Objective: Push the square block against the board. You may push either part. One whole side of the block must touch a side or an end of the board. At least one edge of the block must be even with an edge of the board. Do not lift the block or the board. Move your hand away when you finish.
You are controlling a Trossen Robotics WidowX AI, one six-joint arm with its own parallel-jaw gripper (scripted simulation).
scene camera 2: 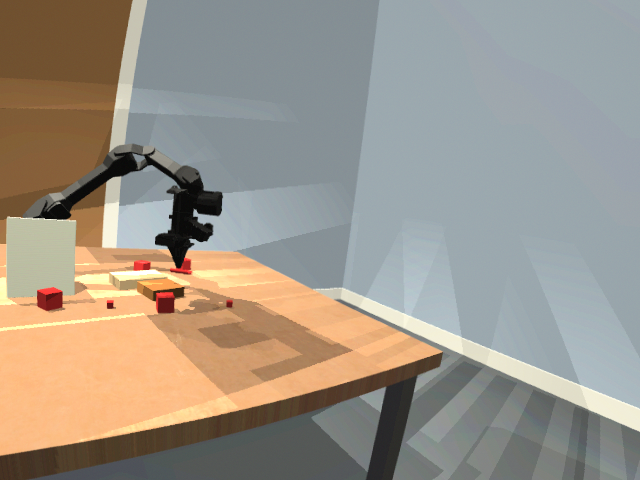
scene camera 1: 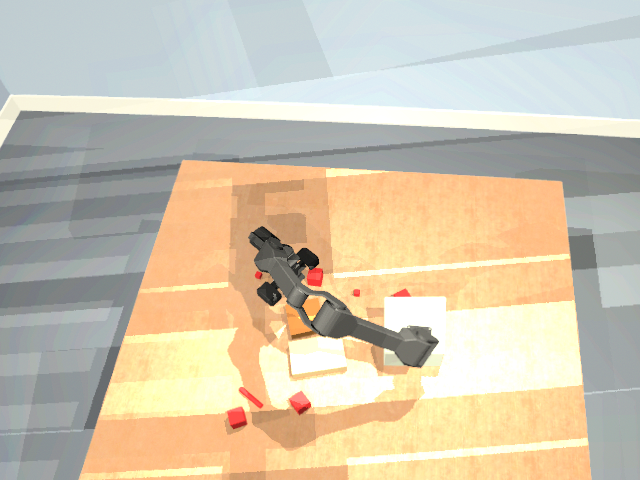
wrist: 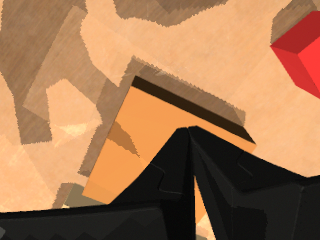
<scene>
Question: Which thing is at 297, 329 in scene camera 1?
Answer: An orange square block.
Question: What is the gripper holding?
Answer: Nothing.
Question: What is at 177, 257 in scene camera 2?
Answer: The gripper.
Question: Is the gripper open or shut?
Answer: Shut.
</scene>
